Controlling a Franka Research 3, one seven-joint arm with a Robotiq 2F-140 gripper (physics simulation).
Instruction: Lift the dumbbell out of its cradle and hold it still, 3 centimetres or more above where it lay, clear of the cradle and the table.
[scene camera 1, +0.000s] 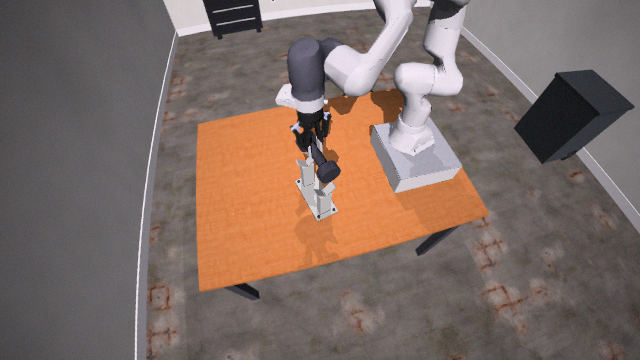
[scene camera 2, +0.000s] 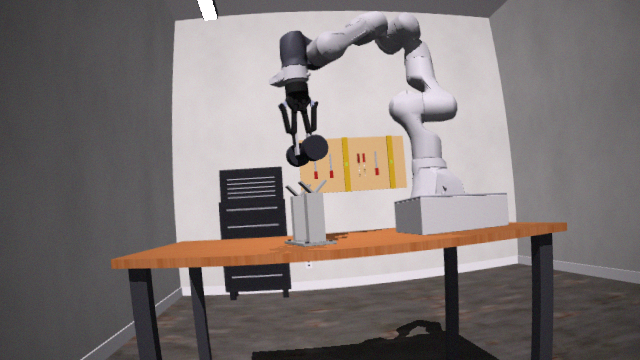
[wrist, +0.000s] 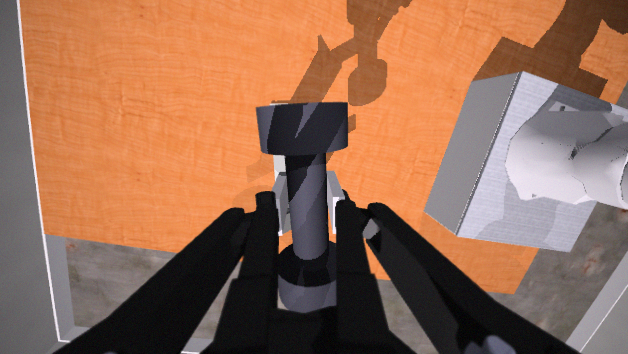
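The dark grey dumbbell (scene camera 1: 328, 171) (scene camera 2: 315, 147) (wrist: 302, 130) hangs above the light grey cradle (scene camera 1: 324, 202) (scene camera 2: 315, 220), with a visible gap between its heads and the cradle's V-shaped arms in the scene camera 2 view. It looks roughly level. My gripper (scene camera 1: 314, 144) (scene camera 2: 302, 142) (wrist: 307, 184) points down and is shut on the dumbbell's handle, one pale finger pad on each side, between the two heads. In the wrist view the dumbbell hides most of the cradle, and the rear head is partly covered by the gripper.
The cradle stands on the orange wooden table (scene camera 1: 240, 200) (scene camera 2: 200, 252) (wrist: 125, 125). The arm's grey base block (scene camera 1: 425, 177) (scene camera 2: 460, 212) (wrist: 480, 165) is at the table's right side. A dark drawer cabinet (scene camera 2: 252, 217) and a tool board (scene camera 2: 370, 150) are behind the table.
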